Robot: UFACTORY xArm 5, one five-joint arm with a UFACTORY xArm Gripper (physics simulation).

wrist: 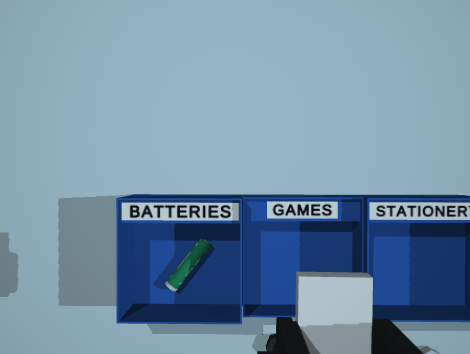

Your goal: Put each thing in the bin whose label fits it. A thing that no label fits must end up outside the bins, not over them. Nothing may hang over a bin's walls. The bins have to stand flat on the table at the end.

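Note:
My gripper is shut on a plain white block at the bottom of the wrist view, right of centre. The block covers the near right corner of the GAMES bin and the near left corner of the STATIONERY bin in this view. Its height above them is hard to tell. The insides of these two bins that show hold no object; part of each is hidden. A green battery with a pale end lies slanted inside the BATTERIES bin, on its floor.
The three blue bins stand side by side in a row on the light blue table. Part of a dark nut shows beside the left finger. A pale object is cut off at the bottom edge, right of the fingers. Shadows lie at the left.

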